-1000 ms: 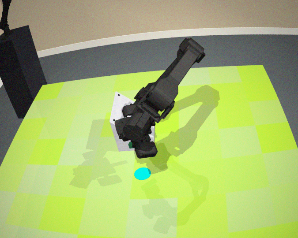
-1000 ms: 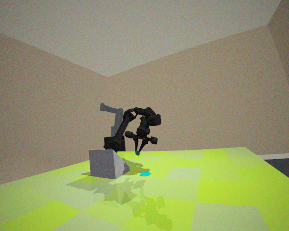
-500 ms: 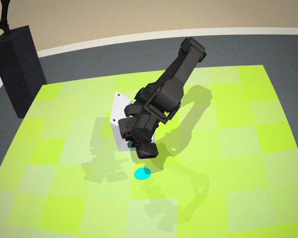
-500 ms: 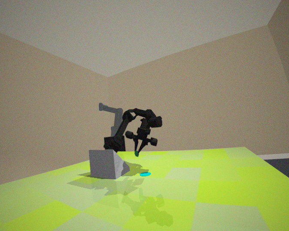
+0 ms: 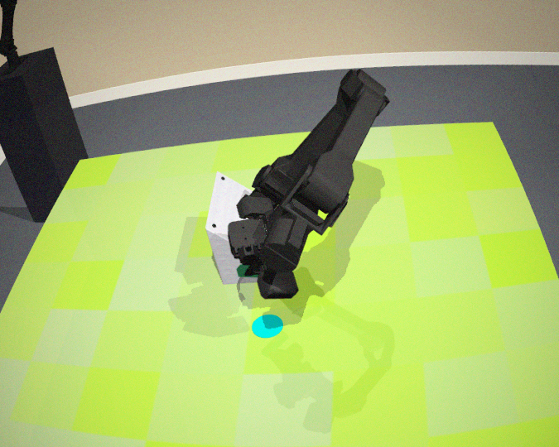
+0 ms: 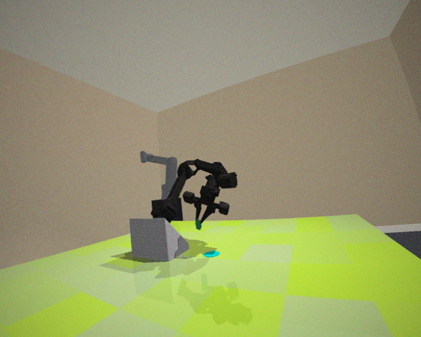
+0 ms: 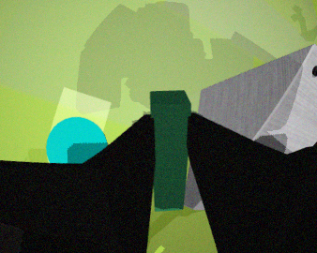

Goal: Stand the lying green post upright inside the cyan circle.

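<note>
Now: the cyan circle 30 mm ahead of my gripper tip, 20 mm to the left of it and 120 mm below it. Also, from my gripper tip: green post 10 mm behind, 10 mm to the left, 10 mm below.
</note>
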